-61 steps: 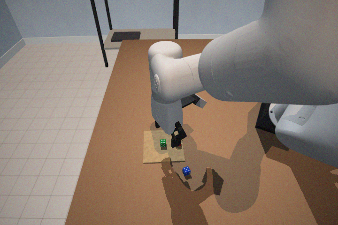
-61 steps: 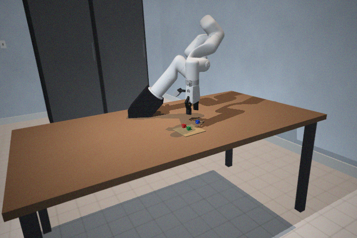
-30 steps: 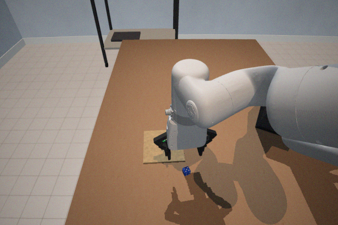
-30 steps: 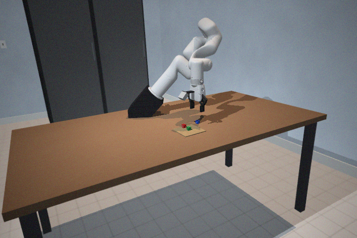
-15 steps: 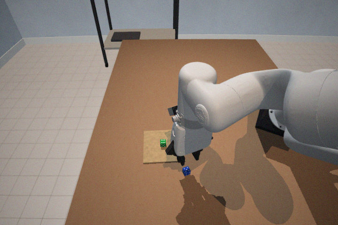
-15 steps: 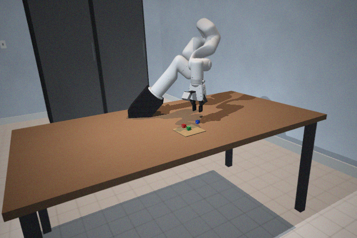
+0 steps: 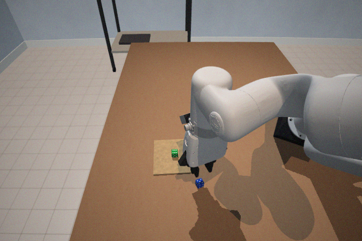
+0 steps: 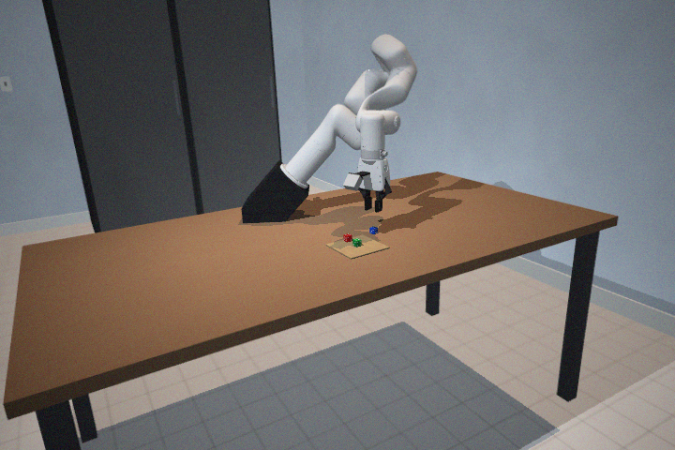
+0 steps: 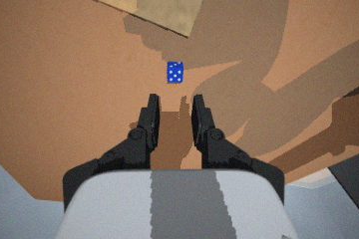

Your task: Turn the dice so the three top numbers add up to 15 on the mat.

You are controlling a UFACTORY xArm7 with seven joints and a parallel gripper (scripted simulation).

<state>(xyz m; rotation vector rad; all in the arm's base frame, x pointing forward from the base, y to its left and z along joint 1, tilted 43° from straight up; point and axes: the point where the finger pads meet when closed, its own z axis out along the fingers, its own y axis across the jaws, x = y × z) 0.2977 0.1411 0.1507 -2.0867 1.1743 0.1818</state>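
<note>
Now: the blue die 90 mm below my hand. Round my hand: tan mat 100 mm ahead, 90 mm to the right, 100 mm below; then green die 100 mm ahead, 90 mm to the right, 80 mm below; then red die 50 mm ahead, 100 mm to the right, 80 mm below.
</note>
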